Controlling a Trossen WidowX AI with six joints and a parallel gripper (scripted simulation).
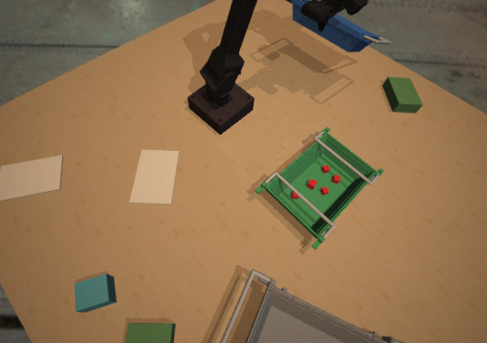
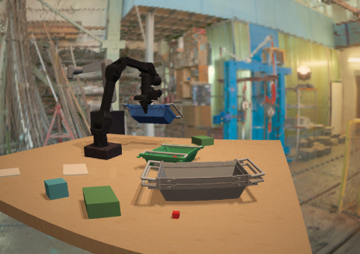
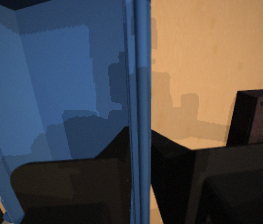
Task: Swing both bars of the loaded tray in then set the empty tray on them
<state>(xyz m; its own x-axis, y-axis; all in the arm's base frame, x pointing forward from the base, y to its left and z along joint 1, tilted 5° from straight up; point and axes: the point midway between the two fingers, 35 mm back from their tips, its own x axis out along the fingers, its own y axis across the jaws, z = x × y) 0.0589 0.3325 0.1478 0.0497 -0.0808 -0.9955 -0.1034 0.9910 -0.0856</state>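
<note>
Now: the blue tray 10 mm behind my gripper tip and 70 mm to the left of it. Round my gripper tip: teal block: 180 mm ahead, 810 mm to the right, 160 mm below.
</note>
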